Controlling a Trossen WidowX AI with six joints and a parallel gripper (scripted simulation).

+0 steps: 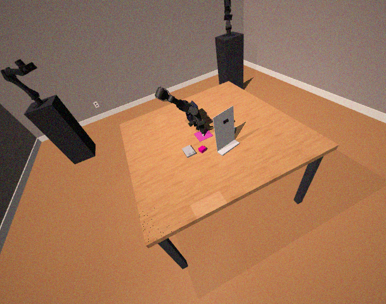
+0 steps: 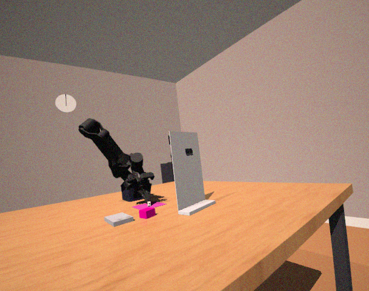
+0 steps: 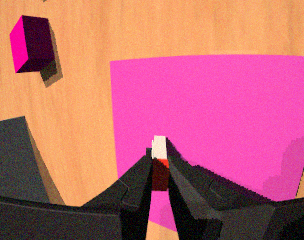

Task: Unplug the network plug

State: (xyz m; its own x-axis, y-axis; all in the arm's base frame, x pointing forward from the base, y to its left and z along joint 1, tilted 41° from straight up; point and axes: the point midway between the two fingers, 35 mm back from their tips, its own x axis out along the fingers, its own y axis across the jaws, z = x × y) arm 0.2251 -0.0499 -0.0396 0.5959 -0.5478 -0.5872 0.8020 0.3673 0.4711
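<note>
My gripper tip is now right at the network plug. Also, from my gripper tip: magenta marked square 2 cm below, 1 cm behind; then magenta block 15 cm ahead, 8 cm to the right, 1 cm below; then grey upright panel 22 cm ahead, 12 cm above, 10 cm to the left.
</note>
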